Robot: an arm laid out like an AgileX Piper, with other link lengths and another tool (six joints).
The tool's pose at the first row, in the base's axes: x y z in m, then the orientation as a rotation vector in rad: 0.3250, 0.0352, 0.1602, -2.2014, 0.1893, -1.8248
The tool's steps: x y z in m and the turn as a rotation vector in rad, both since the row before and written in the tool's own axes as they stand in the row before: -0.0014, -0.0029, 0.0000, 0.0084, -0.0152, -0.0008; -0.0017, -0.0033, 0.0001, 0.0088, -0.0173, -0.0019; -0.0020, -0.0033, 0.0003, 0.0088, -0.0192, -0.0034; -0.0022, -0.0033, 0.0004, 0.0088, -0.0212, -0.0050; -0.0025, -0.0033, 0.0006, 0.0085, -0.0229, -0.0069; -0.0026, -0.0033, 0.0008, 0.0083, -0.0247, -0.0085; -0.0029, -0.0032, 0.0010, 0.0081, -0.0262, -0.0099; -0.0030, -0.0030, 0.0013, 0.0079, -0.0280, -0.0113; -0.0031, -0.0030, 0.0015, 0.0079, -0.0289, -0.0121; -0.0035, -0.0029, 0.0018, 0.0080, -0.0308, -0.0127; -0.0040, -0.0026, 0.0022, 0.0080, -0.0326, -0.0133; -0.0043, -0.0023, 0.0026, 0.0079, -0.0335, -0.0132; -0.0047, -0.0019, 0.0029, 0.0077, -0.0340, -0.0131; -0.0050, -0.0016, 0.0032, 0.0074, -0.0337, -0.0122; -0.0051, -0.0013, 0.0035, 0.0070, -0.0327, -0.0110
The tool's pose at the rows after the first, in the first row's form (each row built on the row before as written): 0.3245, 0.0383, 0.1597, -2.2093, 0.1774, -1.8055; 0.3240, 0.0419, 0.1591, -2.2191, 0.1635, -1.7842; 0.3235, 0.0456, 0.1581, -2.2310, 0.1476, -1.7614; 0.3230, 0.0494, 0.1569, -2.2450, 0.1296, -1.7370; 0.3225, 0.0533, 0.1554, -2.2611, 0.1094, -1.7115; 0.3221, 0.0572, 0.1537, -2.2792, 0.0873, -1.6846; 0.3217, 0.0611, 0.1516, -2.2988, 0.0634, -1.6564; 0.3215, 0.0649, 0.1493, -2.3201, 0.0377, -1.6266; 0.3213, 0.0687, 0.1468, -2.3419, 0.0109, -1.5957; 0.3211, 0.0725, 0.1438, -2.3647, -0.0171, -1.5624; 0.3210, 0.0762, 0.1400, -2.3885, -0.0462, -1.5268; 0.3210, 0.0797, 0.1357, -2.4123, -0.0753, -1.4897; 0.3210, 0.0829, 0.1308, -2.4359, -0.1043, -1.4515; 0.3209, 0.0858, 0.1254, -2.4585, -0.1319, -1.4129; 0.3209, 0.0885, 0.1197, -2.4796, -0.1575, -1.3748
